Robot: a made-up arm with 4 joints.
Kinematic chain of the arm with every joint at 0, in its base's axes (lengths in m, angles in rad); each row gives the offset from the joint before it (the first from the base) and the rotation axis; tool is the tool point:
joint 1: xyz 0 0 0.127 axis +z
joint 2: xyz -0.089 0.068 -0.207 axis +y
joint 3: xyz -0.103 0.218 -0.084 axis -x
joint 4: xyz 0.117 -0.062 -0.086 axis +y
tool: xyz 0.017 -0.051 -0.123
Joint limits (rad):
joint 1: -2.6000..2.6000
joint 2: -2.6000..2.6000
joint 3: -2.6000..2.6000
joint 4: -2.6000..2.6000
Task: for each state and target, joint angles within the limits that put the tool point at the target. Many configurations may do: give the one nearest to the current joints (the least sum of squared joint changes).
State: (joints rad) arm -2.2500 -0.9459 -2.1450 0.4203
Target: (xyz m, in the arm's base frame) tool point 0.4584 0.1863 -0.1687
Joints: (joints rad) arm -1.3926 -0.9352 -2.3710 0.9858
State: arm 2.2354 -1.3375 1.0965 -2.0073
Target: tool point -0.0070 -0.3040 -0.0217
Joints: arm 2.6000 -2.0422 1.2103 -2.4441
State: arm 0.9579 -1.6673 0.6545 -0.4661
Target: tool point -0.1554 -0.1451 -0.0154
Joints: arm 1.3445 -2.1294 1.6337 -0.6393
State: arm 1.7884 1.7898 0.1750 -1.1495
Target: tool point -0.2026 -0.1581 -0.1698
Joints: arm 1.1729 1.9659 0.7513 -1.2048
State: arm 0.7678 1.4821 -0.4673 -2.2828
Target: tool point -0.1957 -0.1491 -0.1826
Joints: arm 1.4336 1.3873 -0.3029 -2.3928
